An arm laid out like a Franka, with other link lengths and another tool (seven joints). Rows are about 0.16 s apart.
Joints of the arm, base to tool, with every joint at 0 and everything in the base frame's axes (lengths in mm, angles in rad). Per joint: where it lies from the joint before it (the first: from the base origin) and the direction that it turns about. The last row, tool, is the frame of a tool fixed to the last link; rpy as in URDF.
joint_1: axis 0 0 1 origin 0 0 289.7
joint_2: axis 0 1 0 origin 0 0 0
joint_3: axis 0 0 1 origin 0 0 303.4
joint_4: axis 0 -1 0 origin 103.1 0 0
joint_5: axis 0 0 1 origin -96.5 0 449.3
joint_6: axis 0 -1 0 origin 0 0 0
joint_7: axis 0 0 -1 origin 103.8 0 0
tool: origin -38 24 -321.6 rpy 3.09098 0 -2.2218
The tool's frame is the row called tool.
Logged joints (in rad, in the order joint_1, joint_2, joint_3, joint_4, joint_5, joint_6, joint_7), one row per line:
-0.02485 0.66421 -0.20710 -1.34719 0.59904 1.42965 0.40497
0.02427 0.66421 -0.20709 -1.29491 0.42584 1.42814 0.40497
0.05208 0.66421 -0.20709 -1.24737 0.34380 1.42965 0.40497
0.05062 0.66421 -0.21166 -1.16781 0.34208 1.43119 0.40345
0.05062 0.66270 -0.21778 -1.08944 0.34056 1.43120 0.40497
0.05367 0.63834 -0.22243 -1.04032 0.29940 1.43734 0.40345
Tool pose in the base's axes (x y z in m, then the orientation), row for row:
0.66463 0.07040 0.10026 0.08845 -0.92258 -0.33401 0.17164
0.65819 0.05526 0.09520 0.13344 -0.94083 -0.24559 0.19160
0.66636 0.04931 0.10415 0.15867 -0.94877 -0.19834 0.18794
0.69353 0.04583 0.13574 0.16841 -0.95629 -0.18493 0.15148
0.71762 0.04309 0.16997 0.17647 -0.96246 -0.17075 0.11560
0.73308 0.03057 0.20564 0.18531 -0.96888 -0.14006 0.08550
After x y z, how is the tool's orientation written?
As a quaternion, x y z w.
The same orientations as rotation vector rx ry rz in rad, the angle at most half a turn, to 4 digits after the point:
0.2511 -2.6190 -0.9482
0.3747 -2.6419 -0.6896
0.4464 -2.6695 -0.5580
0.4834 -2.7451 -0.5309
0.5170 -2.8196 -0.5002
0.5525 -2.8885 -0.4176

